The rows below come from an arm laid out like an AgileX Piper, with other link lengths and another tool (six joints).
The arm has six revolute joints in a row. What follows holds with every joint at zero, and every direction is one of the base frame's.
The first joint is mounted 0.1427 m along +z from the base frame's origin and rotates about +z.
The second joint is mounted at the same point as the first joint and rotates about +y.
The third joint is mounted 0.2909 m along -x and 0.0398 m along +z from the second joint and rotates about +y.
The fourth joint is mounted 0.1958 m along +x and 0.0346 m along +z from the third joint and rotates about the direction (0.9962, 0, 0.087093).
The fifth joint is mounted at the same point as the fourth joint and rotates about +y.
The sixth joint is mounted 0.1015 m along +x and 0.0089 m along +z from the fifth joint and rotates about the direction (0.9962, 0, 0.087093).
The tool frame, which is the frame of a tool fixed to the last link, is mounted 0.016 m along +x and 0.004 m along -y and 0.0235 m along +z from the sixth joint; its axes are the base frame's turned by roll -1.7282, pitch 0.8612 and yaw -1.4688 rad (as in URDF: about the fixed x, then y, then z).
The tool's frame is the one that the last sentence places.
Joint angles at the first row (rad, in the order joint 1, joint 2, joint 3, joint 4, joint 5, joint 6):
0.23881 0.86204 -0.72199 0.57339 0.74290 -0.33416
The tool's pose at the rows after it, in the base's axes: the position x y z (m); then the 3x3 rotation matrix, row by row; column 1 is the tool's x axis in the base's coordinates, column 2 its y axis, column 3 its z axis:
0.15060 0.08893 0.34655; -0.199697 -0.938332 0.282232; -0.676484 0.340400 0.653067; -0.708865 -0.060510 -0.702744
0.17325 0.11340 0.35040; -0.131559 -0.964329 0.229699; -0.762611 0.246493 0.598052; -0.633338 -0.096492 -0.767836
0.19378 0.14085 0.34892; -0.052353 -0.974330 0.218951; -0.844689 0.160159 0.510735; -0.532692 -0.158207 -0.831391
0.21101 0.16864 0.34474; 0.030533 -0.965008 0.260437; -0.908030 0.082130 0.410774; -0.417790 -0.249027 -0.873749
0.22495 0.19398 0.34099; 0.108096 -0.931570 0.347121; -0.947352 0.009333 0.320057; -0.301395 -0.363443 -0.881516
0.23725 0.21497 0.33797; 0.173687 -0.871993 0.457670; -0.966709 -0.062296 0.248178; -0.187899 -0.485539 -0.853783
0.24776 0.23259 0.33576; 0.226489 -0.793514 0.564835; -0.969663 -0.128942 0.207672; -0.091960 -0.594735 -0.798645
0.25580 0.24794 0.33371; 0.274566 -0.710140 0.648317; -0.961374 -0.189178 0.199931; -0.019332 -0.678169 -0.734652
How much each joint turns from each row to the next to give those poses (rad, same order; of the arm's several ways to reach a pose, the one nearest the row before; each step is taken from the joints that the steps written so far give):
0.10924 0.13087 -0.10852 -0.09554 0.00237 0.03510
0.12397 0.13033 -0.11104 -0.14591 0.00016 0.06798
0.12434 0.12452 -0.09817 -0.19536 -0.00744 0.09757
0.11373 0.11125 -0.07695 -0.23210 -0.01695 0.12117
0.09294 0.09297 -0.05315 -0.25559 -0.02403 0.13663
0.06413 0.07686 -0.02901 -0.26881 -0.02879 0.14339
0.03900 0.06353 -0.01169 -0.26445 -0.03162 0.14962
0.02039 0.05220 -0.00309 -0.23895 -0.03260 0.14237

